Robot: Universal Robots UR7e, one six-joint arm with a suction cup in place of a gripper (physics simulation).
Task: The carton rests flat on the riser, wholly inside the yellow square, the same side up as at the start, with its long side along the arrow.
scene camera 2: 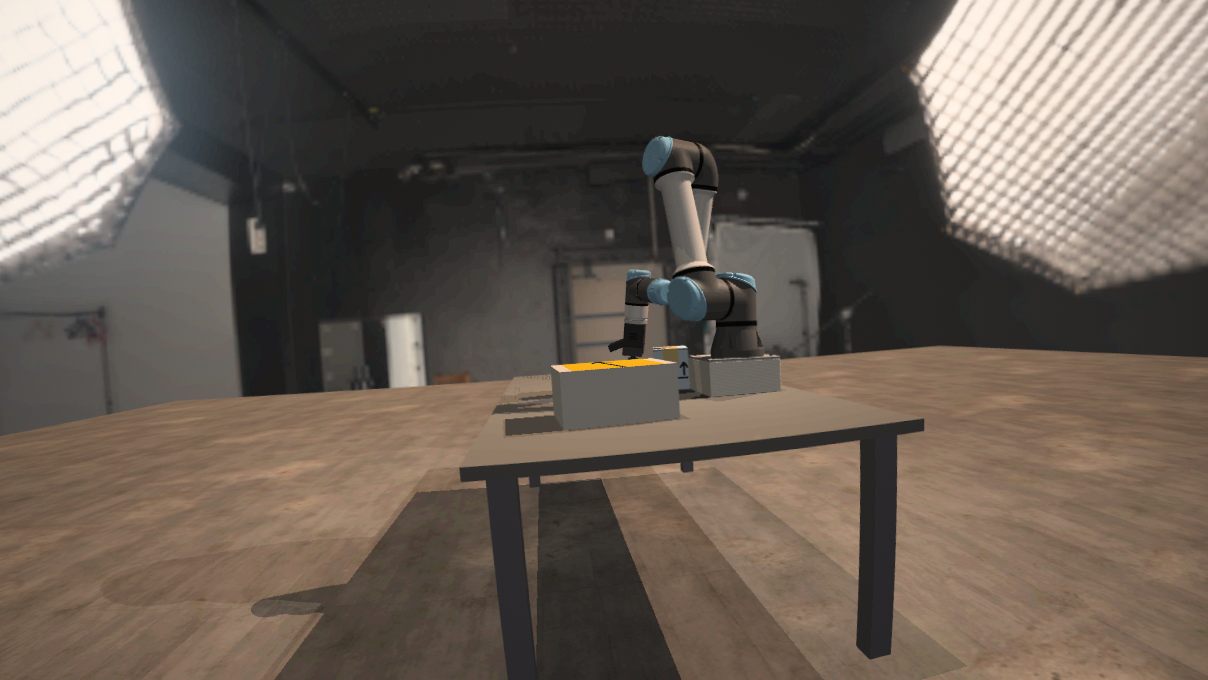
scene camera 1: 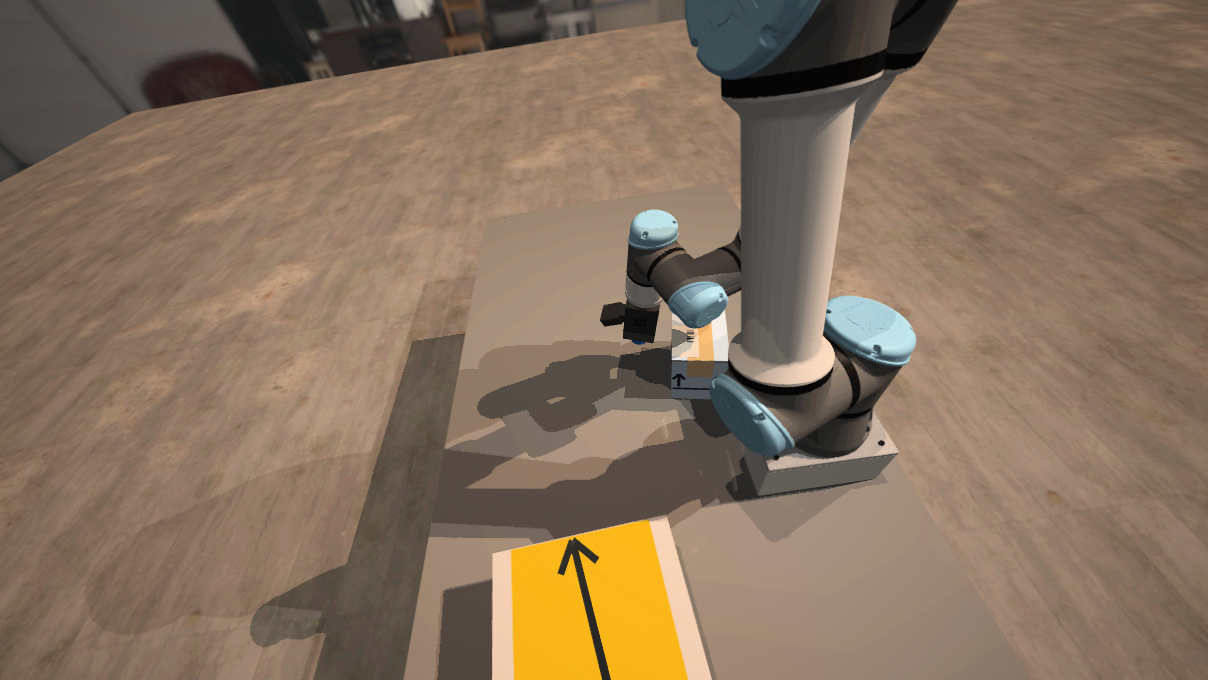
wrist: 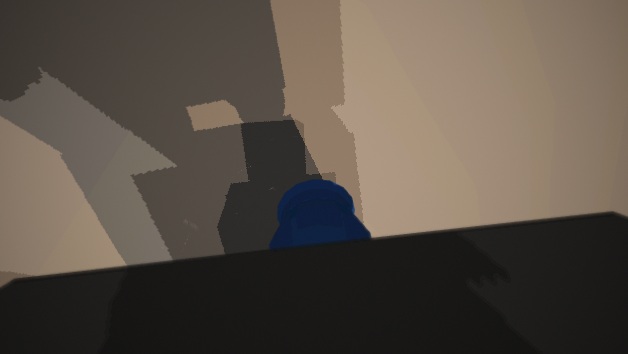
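Note:
The white carton (scene camera 1: 694,352) (scene camera 2: 683,376) with an orange band stands on the table beside the robot's base. Up arrows show on its side, and the arm hides part of its top. My gripper, a blue suction cup (scene camera 1: 639,341) (scene camera 2: 634,357) (wrist: 316,202), points down to the left of the carton in scene camera 1. It is apart from the carton and holds nothing. The riser (scene camera 1: 501,620) (scene camera 2: 617,398) bears the yellow square (scene camera 1: 545,612) (scene camera 2: 579,366) with a black arrow (scene camera 1: 586,595). The carton does not show clearly in the wrist view.
The robot's base block (scene camera 1: 824,474) (scene camera 2: 737,376) stands right beside the carton. The arm's elbow and forearm hang over the carton's area. The table (scene camera 1: 845,574) (scene camera 2: 760,426) has its left edge beyond the cup and riser. Arm shadows cross the table top.

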